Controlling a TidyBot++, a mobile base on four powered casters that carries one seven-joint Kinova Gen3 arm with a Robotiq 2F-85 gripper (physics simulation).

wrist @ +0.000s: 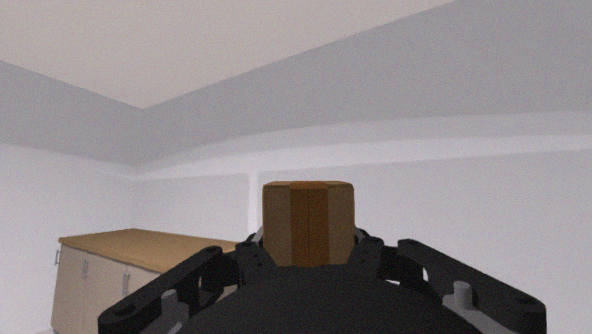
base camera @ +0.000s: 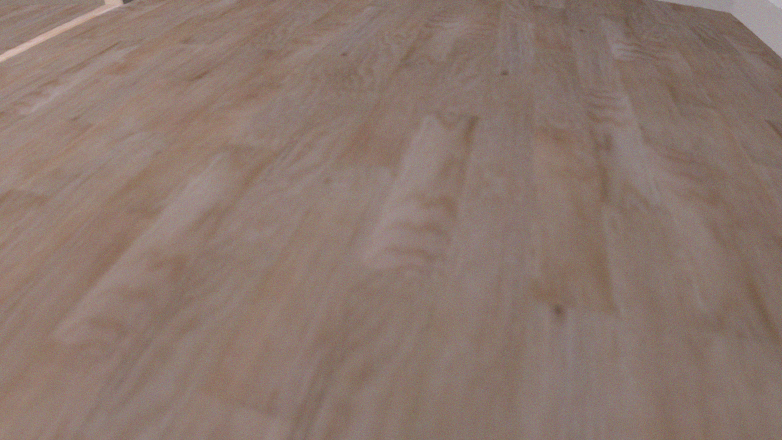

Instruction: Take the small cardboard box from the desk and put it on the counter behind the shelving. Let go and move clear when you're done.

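Places are measured from the arm's base along level axes (x ahead, y left, z up), in millimetres.
Pixels of known places: gripper, fingertip midpoint: [wrist: 307,236].
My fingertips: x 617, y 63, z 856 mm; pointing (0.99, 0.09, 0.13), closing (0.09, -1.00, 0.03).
Observation:
Behind a point stands the place of what it marks.
My gripper [wrist: 307,236] @[x 617, y 63, z 856 mm] is shut on the small cardboard box [wrist: 308,225] @[x 581, y 59, z 871 mm], which is brown with a darker tape strip down its middle. The box sits upright between the two black fingers in the wrist view. The fingertips are partly hidden behind the gripper's own body. A counter [wrist: 135,242] @[x 1929, y 1571, z 513 mm] with a wood-coloured top and pale cabinet doors stands at the lower left of the wrist view, beyond and to the left of the gripper. The gripper's left finger linkage covers part of it. The desk and the shelving do not show in either view.
Wooden floor [base camera: 382,246] @[x 441, y -15, z -397 mm] stretches ahead in the base camera view. A white wall base [base camera: 757,21] @[x 1227, y -1126, z -365 mm] shows at the top right, and a bright strip of light [base camera: 54,31] crosses the floor at the top left. Pale walls [wrist: 475,200] @[x 1570, y -747, z 853 mm] rise behind the counter and meet in a corner.

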